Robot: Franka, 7 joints.
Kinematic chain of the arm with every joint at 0, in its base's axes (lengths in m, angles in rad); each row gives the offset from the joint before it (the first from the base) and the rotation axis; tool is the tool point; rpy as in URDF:
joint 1: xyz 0 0 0.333 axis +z
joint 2: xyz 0 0 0 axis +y
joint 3: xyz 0 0 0.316 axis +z
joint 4: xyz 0.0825 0 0 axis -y
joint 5: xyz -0.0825 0 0.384 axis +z
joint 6: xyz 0 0 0 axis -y
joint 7: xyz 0.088 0 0 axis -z
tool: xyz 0 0 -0.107 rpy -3.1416 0 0
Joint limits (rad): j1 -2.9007..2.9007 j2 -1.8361..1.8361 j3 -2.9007..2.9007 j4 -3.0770..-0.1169 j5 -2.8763..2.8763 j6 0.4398..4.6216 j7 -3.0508..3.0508
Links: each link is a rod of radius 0.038 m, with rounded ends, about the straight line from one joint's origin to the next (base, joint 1, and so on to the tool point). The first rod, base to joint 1, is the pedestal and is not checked.
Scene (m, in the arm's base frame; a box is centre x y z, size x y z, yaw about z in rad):
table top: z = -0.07
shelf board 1: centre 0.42 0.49 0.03 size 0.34 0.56 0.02 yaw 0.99
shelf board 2: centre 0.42 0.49 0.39 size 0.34 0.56 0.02 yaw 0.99
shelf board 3: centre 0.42 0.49 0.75 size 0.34 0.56 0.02 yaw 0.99
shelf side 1: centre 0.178 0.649 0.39 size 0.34 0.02 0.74 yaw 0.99
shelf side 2: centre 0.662 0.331 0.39 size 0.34 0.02 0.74 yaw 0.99
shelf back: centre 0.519 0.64 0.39 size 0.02 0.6 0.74 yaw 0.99
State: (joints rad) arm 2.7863 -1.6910 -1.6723 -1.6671 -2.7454 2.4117 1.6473
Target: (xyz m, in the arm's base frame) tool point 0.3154 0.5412 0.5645
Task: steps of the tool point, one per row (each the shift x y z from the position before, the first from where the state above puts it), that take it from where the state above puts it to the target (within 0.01 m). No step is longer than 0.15 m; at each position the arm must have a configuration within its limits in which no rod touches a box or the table.
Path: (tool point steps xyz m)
1: -0.0198 -0.0781 0.0093
2: -0.0390 -0.0764 -0.0011
3: -0.0563 -0.0699 -0.0054
4: -0.0705 -0.0583 -0.0028
5: -0.0376 0.0799 0.1192
6: -0.0748 0.0402 0.1163
7: -0.0915 -0.0086 0.1020
8: 0.0672 0.1022 -0.0057
9: 0.0576 0.0909 -0.0092
10: 0.0472 0.0690 0.0149

